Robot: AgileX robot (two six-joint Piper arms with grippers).
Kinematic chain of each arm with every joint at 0, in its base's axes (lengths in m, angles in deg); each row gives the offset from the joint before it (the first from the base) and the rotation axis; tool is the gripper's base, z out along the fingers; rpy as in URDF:
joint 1: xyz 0 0 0.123 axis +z
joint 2: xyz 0 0 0 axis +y
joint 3: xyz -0.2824 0 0.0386 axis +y
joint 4: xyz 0.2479 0 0.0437 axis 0.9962 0 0.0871
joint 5: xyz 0 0 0 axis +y
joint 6: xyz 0.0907 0 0.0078 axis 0.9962 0 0.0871
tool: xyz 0 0 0 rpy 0 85 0
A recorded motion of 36 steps. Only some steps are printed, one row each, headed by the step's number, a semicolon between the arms.
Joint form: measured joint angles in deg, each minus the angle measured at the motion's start. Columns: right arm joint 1, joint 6, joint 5, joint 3, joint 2, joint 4; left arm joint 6, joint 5, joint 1, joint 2, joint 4, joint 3.
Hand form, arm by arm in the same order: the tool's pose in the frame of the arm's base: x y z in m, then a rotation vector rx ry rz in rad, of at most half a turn. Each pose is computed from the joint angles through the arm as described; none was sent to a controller.
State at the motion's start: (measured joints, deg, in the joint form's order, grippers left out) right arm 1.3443 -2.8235 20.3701 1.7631 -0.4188 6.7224; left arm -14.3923 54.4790 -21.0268 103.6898 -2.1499 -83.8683
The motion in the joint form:
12: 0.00 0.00 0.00 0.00 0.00 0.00; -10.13 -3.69 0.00 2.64 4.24 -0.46
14: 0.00 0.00 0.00 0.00 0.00 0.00; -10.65 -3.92 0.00 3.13 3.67 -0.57
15: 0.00 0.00 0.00 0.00 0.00 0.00; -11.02 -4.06 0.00 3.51 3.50 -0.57
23: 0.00 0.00 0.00 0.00 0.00 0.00; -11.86 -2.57 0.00 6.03 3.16 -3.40
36: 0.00 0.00 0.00 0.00 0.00 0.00; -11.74 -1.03 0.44 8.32 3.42 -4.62
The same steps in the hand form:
12: 0.0532 0.0050 0.1713 0.0064 1.8611 0.0963; 0.3715 -0.1400 0.2465 -0.0602 2.7661 -0.1684
14: 0.0532 0.0050 0.1713 0.0064 1.8611 0.0963; 0.3727 -0.1413 0.2438 -0.0793 2.7713 -0.1811
15: 0.0532 0.0050 0.1713 0.0064 1.8611 0.0963; 0.3736 -0.1418 0.2412 -0.0903 2.7761 -0.1842
23: 0.0532 0.0050 0.1713 0.0064 1.8611 0.0963; 0.3826 -0.1457 0.2363 -0.1159 2.7971 -0.1840
36: 0.0532 0.0050 0.1713 0.0064 1.8611 0.0963; 0.3885 -0.1442 0.2249 -0.1227 2.8383 -0.1527

